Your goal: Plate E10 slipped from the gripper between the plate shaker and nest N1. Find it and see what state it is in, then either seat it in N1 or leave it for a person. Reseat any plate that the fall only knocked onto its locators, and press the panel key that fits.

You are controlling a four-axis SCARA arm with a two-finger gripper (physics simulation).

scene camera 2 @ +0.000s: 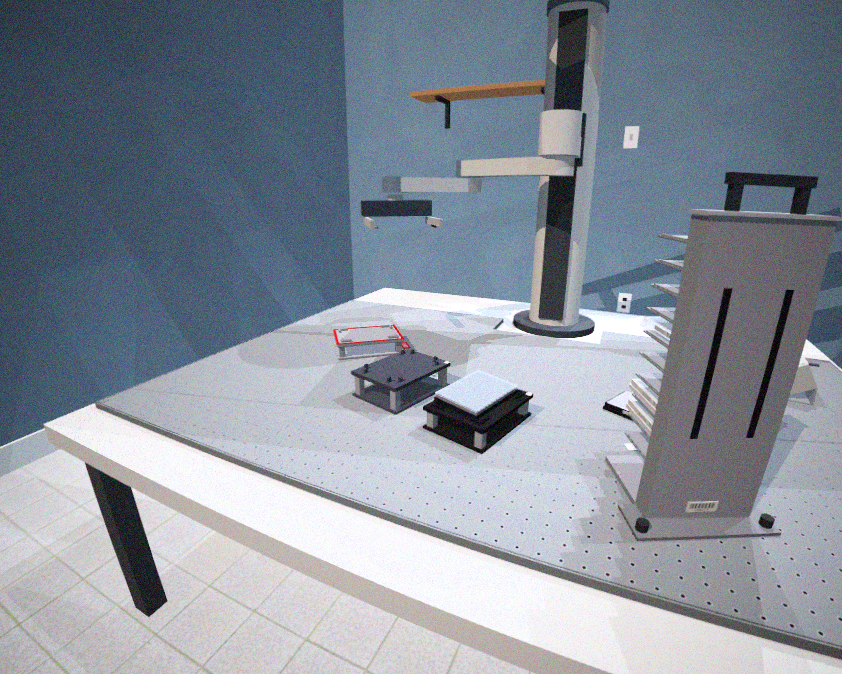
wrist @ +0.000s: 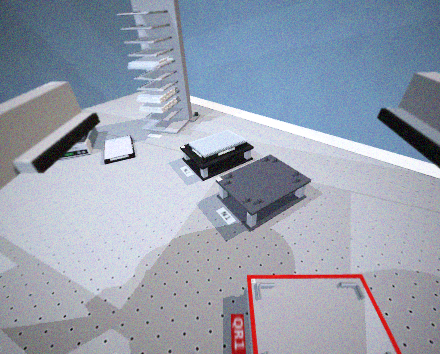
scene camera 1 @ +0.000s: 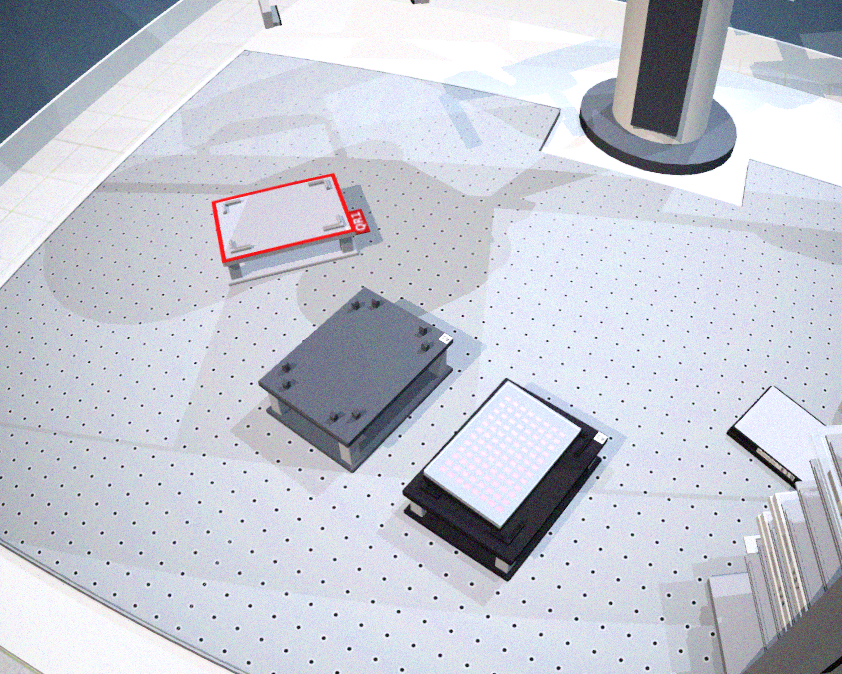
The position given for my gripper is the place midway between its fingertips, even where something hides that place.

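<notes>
Nothing is held by my gripper (scene camera 2: 407, 224), and I find the same gripper in the wrist view as well (wrist: 233, 98).
</notes>
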